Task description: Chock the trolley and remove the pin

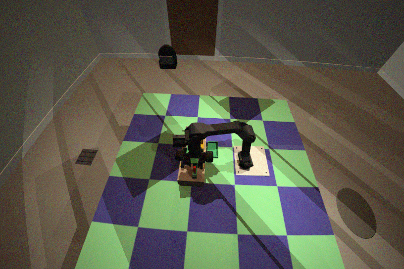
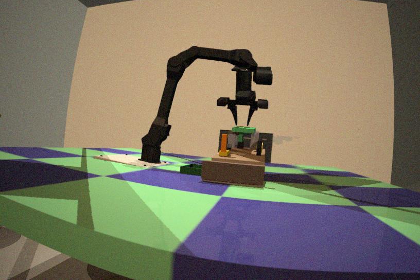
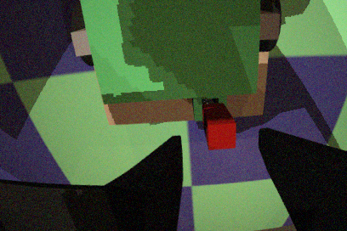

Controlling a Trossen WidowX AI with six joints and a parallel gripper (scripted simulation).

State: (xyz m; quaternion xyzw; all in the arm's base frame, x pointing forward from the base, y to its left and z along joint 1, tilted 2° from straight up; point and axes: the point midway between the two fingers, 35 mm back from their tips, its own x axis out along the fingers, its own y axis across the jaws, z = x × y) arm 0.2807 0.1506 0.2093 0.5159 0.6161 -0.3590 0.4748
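The red-headed stop pin is 40 mm below my gripper tip and 10 mm to the left of it. Round my gripper tip: yellow chock (190 mm to the right, 90 mm below, 10 mm ahead); green tray (220 mm to the right, 180 mm below, 60 mm behind); trolley (80 mm to the right, 60 mm below, 40 mm ahead).
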